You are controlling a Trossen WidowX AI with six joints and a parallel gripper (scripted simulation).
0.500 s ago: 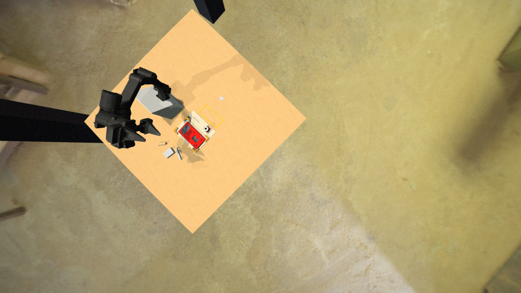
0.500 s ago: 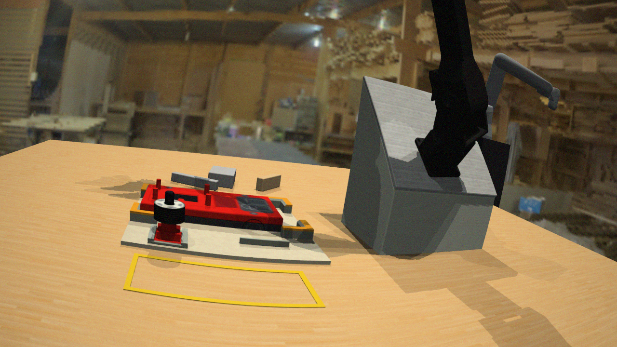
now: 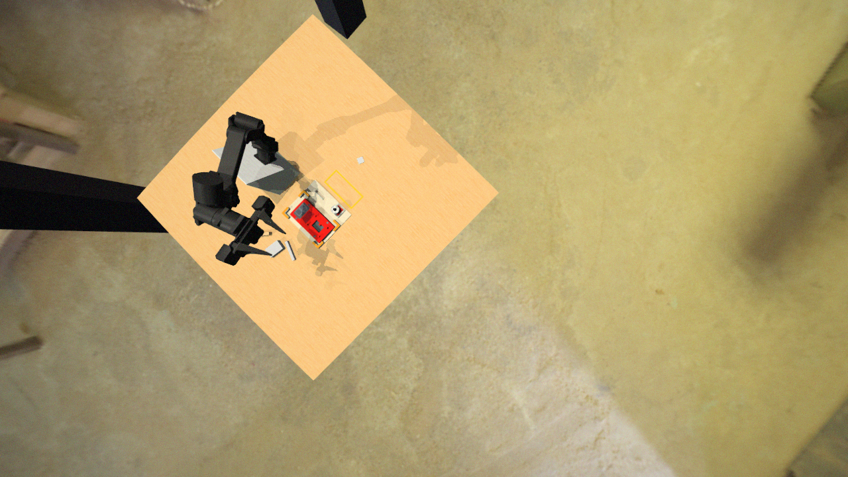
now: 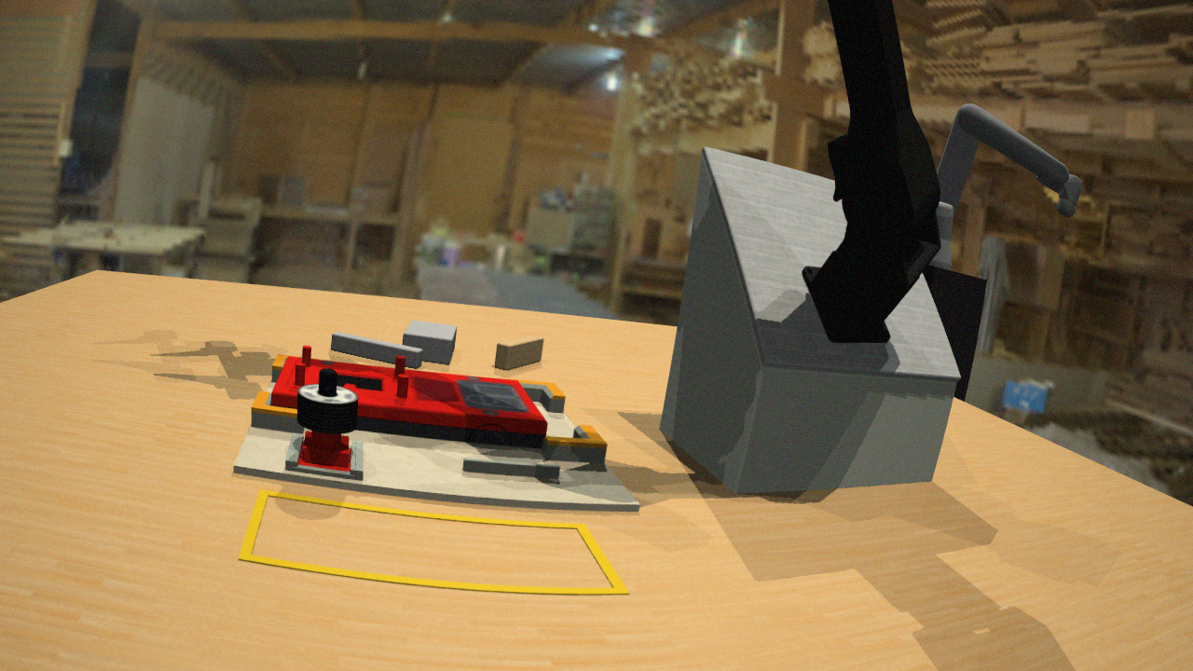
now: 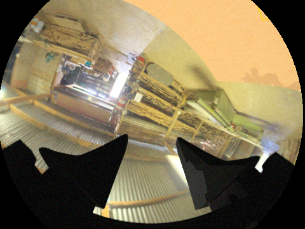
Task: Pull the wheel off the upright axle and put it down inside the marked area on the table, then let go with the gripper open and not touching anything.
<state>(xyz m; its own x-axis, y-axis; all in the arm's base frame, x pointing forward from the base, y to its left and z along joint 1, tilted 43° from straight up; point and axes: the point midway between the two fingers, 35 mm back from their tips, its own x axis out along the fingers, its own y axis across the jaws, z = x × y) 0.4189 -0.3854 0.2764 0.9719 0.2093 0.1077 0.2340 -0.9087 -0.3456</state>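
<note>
Right now my gripper tip is 130 mm past the black wheel, 90 mm to the right of it and 520 mm above it.
</note>
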